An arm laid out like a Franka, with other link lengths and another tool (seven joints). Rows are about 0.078 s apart.
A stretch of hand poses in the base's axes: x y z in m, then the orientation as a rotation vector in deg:
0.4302, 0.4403, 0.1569, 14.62, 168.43, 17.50
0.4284, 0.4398, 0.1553, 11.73, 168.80, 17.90
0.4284, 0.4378, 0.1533, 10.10, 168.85, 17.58
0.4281, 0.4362, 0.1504, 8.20, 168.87, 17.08
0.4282, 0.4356, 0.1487, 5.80, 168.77, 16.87
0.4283, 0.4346, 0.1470, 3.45, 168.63, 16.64
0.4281, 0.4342, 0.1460, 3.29, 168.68, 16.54
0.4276, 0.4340, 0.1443, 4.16, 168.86, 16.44
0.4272, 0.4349, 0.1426, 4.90, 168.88, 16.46
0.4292, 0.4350, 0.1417, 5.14, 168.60, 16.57
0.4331, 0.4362, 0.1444, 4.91, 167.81, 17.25
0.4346, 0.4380, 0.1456, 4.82, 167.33, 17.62
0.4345, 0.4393, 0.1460, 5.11, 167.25, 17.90
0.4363, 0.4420, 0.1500, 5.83, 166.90, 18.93
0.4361, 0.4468, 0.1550, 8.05, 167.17, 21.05
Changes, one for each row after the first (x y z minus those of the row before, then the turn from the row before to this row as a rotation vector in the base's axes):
-0.0018, -0.0005, -0.0016, 0.08, -0.03, 1.98
0.0000, -0.0020, -0.0020, -0.32, -0.18, 1.06
-0.0003, -0.0016, -0.0029, -0.45, -0.24, 1.22
0.0001, -0.0006, -0.0017, -0.28, -0.37, 1.56
0.0001, -0.0010, -0.0017, -0.29, -0.37, 1.53
-0.0002, -0.0004, -0.0010, -0.08, 0.03, 0.10
-0.0005, -0.0002, -0.0017, -0.02, 0.25, -0.57
-0.0004, 0.0009, -0.0017, 0.06, 0.09, -0.49
0.0020, 0.0001, -0.0009, 0.10, -0.25, -0.18
0.0039, 0.0012, 0.0027, 0.47, -0.75, 0.11
0.0015, 0.0018, 0.0012, 0.26, -0.46, 0.03
-0.0001, 0.0013, 0.0004, 0.21, -0.03, -0.18
0.0018, 0.0027, 0.0040, 0.76, -0.19, -0.44
-0.0002, 0.0048, 0.0050, 1.57, 0.70, -1.26

